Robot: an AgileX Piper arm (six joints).
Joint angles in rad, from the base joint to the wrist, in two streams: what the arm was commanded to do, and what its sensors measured. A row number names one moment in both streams.
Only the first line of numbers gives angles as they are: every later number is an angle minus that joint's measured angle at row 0.
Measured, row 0: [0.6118 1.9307 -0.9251 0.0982 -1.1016 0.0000]
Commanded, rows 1 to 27: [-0.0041 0.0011 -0.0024 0.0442 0.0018 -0.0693]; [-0.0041 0.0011 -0.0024 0.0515 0.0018 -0.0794]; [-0.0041 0.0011 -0.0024 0.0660 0.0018 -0.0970]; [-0.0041 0.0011 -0.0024 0.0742 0.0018 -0.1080]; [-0.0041 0.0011 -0.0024 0.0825 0.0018 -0.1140]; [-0.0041 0.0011 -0.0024 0.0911 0.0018 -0.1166]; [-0.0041 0.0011 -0.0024 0.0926 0.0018 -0.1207]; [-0.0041 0.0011 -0.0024 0.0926 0.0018 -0.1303]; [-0.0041 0.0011 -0.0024 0.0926 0.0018 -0.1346]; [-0.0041 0.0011 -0.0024 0.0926 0.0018 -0.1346]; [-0.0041 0.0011 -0.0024 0.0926 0.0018 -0.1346]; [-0.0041 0.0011 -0.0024 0.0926 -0.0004 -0.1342]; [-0.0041 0.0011 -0.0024 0.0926 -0.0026 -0.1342]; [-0.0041 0.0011 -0.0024 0.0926 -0.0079 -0.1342]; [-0.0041 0.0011 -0.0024 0.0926 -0.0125 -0.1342]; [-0.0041 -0.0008 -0.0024 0.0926 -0.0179 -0.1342]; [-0.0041 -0.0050 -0.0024 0.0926 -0.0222 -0.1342]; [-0.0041 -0.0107 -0.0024 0.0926 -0.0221 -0.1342]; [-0.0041 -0.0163 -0.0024 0.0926 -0.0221 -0.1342]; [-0.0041 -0.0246 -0.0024 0.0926 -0.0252 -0.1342]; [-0.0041 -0.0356 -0.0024 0.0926 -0.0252 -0.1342]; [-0.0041 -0.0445 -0.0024 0.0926 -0.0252 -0.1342]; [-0.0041 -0.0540 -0.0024 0.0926 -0.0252 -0.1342]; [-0.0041 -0.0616 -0.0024 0.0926 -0.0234 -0.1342]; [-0.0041 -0.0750 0.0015 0.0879 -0.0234 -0.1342]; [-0.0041 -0.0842 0.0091 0.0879 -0.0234 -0.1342]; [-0.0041 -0.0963 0.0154 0.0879 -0.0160 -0.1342]
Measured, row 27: [0.0000 -0.0514 0.0000 0.0871 -0.0037 -0.1216]
